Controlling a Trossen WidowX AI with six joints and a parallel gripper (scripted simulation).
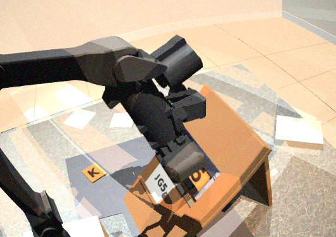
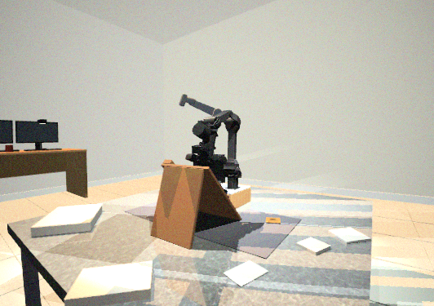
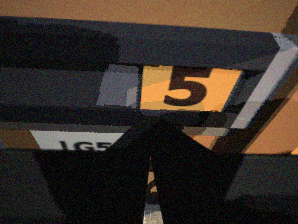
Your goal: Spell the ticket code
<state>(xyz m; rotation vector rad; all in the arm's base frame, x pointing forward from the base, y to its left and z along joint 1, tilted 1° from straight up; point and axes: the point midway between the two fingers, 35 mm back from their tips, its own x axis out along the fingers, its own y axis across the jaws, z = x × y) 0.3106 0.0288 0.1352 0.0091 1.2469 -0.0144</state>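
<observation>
Right now my gripper tip is 20 mm to the left of the 5 tile, 20 mm short of it and 20 mm above it. The rest, counted from my gripper tip: white ticket (90 mm below, 50 mm to the left, 30 mm behind); dark mat (200 mm below, 120 mm behind, 50 mm to the right); white block (450 mm ahead, 180 mm below, 70 mm to the left).
</observation>
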